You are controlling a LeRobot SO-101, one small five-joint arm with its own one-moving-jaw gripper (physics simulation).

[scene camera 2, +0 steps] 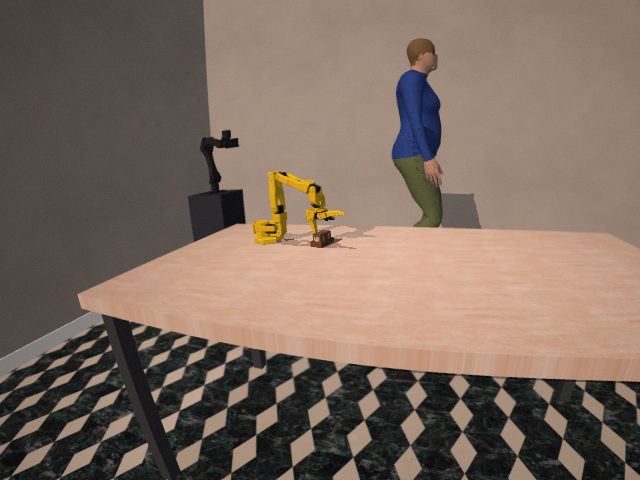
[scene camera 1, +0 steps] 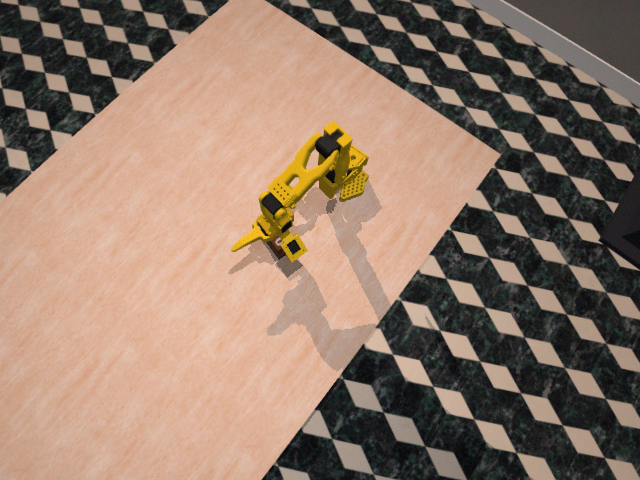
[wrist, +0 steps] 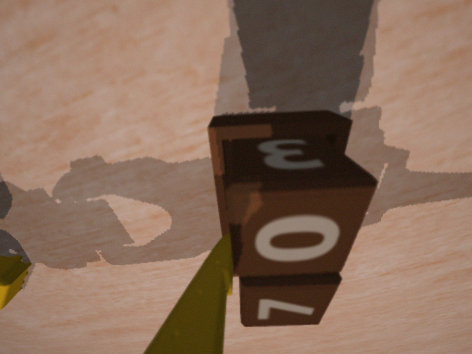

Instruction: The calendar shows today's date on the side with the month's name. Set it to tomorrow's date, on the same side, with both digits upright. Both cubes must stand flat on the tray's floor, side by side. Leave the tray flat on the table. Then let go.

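Places are measured from the arm's base along level axes (x ahead, y left, z up), in metres.
Pixels of known places: end effector, tool point: (scene camera 2: pixel 317 236) (wrist: pixel 238 244); arm's base, origin of the base link: (scene camera 2: pixel 274 240) (scene camera 1: pixel 338 186).
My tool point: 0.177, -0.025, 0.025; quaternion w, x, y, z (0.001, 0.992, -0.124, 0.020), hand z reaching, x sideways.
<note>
Ahead of a thing's pixels: the offset from my tool point to its top centre, as dx, dy, dz. Level surfaces: height alone.
In the wrist view the dark brown tray (wrist: pixel 285 118) (scene camera 2: pixel 314 244) is partly hidden under a brown cube @[+0.020, +0.017, +0.017] (wrist: pixel 300 200) (scene camera 1: pixel 279 241) that shows a white 0 on one face and a 3 on an adjoining face, both sideways in the picture. A second brown cube @[+0.012, -0.017, +0.017] (wrist: pixel 287 312) shows a sideways 7 below it in the picture. No month name is readable. I cannot tell whether both cubes rest flat on the tray's floor. My gripper (wrist: pixel 128 250) (scene camera 1: pixel 254 245) (scene camera 2: pixel 329 222) is open and empty. The fixed jaw's tip is close beside the tray's left side; the moving jaw is swung far left.
The yellow arm's base (scene camera 1: pixel 354 186) (scene camera 2: pixel 266 232) stands on the wooden table @[dz -0.025] (scene camera 1: pixel 129 289) (scene camera 2: pixel 413 294), near the tray. A person (scene camera 2: pixel 418 118) stands behind the table. A black arm (scene camera 2: pixel 209 160) stands on a dark pedestal (scene camera 2: pixel 217 211) at the back left.
</note>
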